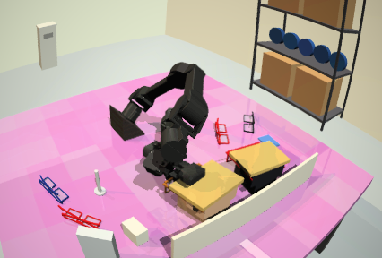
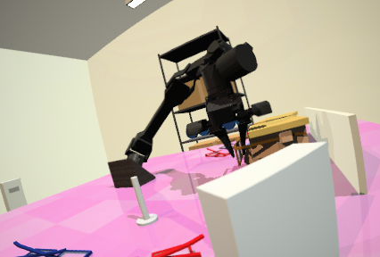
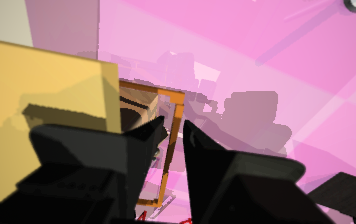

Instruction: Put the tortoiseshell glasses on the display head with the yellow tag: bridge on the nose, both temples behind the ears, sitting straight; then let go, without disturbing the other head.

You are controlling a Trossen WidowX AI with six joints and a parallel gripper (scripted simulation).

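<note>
My gripper tip is 6 cm short of the tan head and 4 cm to the right of it. Also, from my gripper tip: curved white panel: 21 cm ahead, 15 cm to the left; then white cube: 7 cm ahead, 18 cm to the right, 3 cm below; then white post: 14 cm behind, 18 cm to the right, 3 cm below.
</note>
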